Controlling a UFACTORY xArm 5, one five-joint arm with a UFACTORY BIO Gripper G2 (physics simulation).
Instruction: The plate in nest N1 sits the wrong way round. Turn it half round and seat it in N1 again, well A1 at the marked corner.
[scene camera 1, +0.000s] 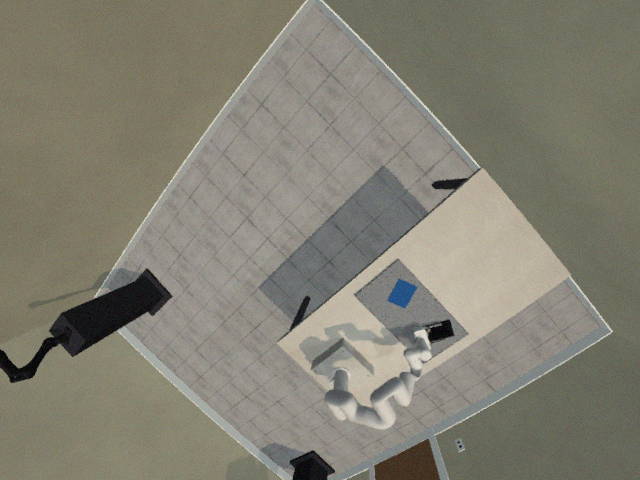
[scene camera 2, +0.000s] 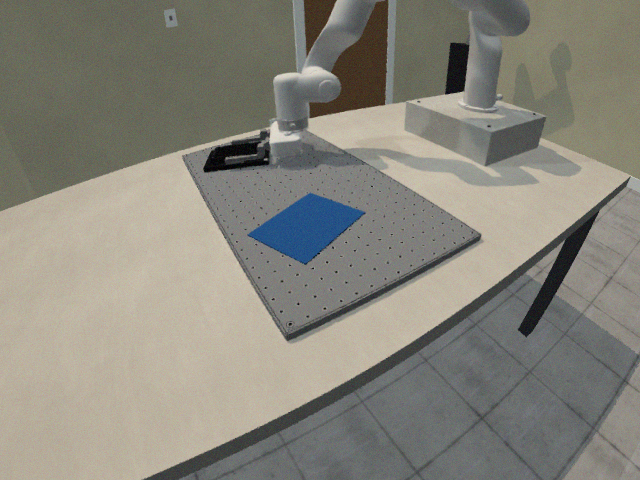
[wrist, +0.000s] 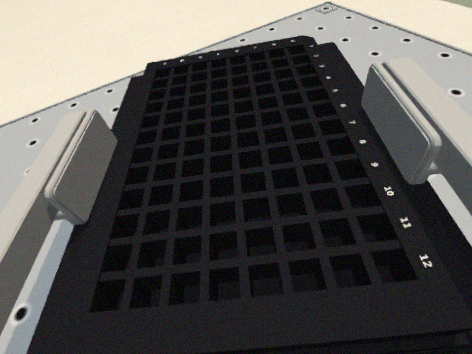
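The black well plate (scene camera 1: 448, 330) (scene camera 2: 242, 149) (wrist: 250, 322) lies in the dark nest (wrist: 344, 62) near one corner of the grey perforated board. In the wrist view, number 12 is at the near end and the low numbers at the far end; a cut corner shows at the far right. The row letters are too small to read, and the nest's corner mark cannot be made out. My gripper (scene camera 1: 439, 331) (scene camera 2: 233, 151) (wrist: 242, 145) is open, low over the plate, with one finger pad along each long side. Nothing is held; whether the pads touch the plate cannot be told.
A blue flat square (scene camera 1: 402, 293) (scene camera 2: 307, 227) lies on the perforated board (scene camera 1: 377, 294) (scene camera 2: 330, 284) (wrist: 390, 47). The grey base block (scene camera 1: 328, 353) (scene camera 2: 449, 129) stands beside the board on the beige table (scene camera 1: 480, 248) (scene camera 2: 129, 289). The arm reaches in from its side.
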